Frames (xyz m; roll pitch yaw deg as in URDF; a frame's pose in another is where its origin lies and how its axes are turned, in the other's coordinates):
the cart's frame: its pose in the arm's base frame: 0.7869 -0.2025 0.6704 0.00 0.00 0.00
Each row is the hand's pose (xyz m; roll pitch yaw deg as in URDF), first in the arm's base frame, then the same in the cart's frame.
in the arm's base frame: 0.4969 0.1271 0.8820 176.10 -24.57 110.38
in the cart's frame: -0.2900 0.3296 0.2116 176.10 -24.57 110.38
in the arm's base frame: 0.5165 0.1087 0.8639 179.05 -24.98 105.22
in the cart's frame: -0.2704 0.3112 0.1935 179.05 -24.98 105.22
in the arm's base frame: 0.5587 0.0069 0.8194 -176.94 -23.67 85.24
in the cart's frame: -0.2282 0.2094 0.1490 -176.94 -23.67 85.24
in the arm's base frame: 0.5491 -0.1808 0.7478 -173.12 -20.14 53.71
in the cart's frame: -0.2378 0.0217 0.0774 -173.12 -20.14 53.71
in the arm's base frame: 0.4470 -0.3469 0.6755 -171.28 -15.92 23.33
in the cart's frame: -0.3399 -0.1444 0.0051 -171.28 -15.92 23.33
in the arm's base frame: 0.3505 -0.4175 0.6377 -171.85 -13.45 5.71
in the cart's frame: -0.4364 -0.2150 -0.0327 -171.85 -13.45 5.71
